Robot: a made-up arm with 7 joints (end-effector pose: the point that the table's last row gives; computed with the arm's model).
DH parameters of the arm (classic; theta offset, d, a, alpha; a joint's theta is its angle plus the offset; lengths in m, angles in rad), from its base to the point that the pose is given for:
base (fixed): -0.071 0 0 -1.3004
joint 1: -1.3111 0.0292 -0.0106 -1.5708
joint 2: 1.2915 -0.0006 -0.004 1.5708
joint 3: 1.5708 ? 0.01 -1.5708
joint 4: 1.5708 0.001 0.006 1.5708
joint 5: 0 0.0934 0.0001 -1.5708
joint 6: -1.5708 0 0.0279 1.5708
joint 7: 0 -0.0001 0 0
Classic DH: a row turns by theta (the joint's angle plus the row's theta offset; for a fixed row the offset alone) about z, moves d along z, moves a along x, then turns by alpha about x.
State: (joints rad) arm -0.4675 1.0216 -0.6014 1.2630 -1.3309 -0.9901 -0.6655
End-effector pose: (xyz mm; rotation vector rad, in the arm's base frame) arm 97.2 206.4 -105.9 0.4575 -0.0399 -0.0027
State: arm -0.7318 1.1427 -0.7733 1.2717 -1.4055 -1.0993 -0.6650
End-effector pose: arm 126.3 207.0 -62.9 0.6315 -0.3120 -0.0424
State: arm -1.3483 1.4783 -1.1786 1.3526 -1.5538 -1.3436 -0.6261
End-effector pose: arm 117.8 212.6 46.9 1.1004 -0.8680 0.1547
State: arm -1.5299 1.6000 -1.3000 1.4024 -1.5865 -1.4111 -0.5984
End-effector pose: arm 92.7 216.4 71.8 1.2478 -0.9904 0.3161
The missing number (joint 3, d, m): -0.1152
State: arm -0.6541 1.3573 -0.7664 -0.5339 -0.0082 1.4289 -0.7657
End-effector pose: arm 126.0 88.1 -55.5 1.1403 1.3389 -0.4336
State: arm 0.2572 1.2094 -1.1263 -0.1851 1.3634 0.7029 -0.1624
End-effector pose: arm -8.0 96.0 -147.4 2.2508 0.4415 -1.2191
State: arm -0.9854 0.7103 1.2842 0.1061 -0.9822 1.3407 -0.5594
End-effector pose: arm 118.4 178.6 7.2 -0.8069 -0.4445 -0.5469
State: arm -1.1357 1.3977 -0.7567 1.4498 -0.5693 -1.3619 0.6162
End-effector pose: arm 126.7 210.0 15.9 1.0116 -1.0609 0.7265
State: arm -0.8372 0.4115 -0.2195 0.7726 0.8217 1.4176 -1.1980
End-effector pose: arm 175.1 89.3 -116.3 0.2883 1.7355 -0.0885
